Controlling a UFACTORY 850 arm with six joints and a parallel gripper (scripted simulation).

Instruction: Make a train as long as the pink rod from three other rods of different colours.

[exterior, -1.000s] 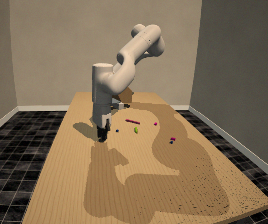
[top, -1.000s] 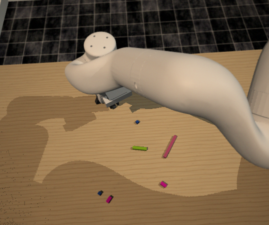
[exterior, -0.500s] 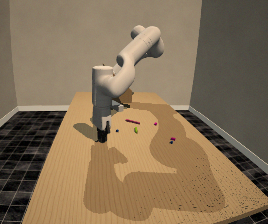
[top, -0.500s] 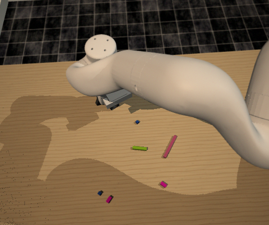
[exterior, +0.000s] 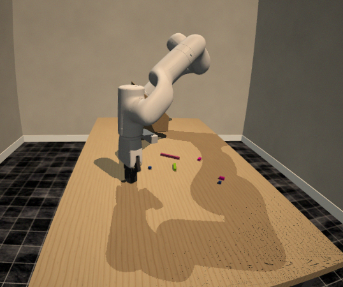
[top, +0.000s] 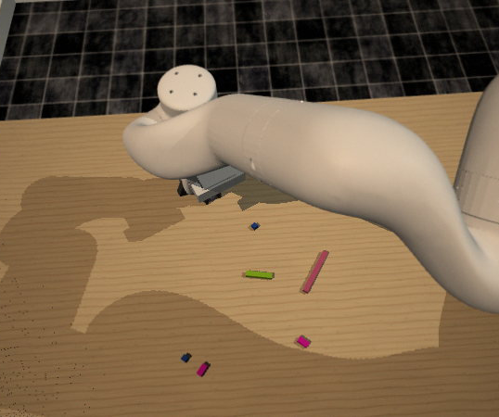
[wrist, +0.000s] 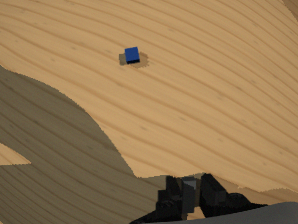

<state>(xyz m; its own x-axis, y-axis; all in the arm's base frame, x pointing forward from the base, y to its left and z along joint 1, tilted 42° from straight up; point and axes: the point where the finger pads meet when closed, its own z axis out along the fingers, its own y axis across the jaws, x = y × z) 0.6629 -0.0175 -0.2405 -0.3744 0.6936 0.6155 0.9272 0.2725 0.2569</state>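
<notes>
Now: the grey rod 20 mm below my hand. Also, from my hand: lime rod: 190 mm to the left, 70 mm behind, 20 mm below; pink rod: 200 mm to the left, 180 mm behind, 20 mm below.
</notes>
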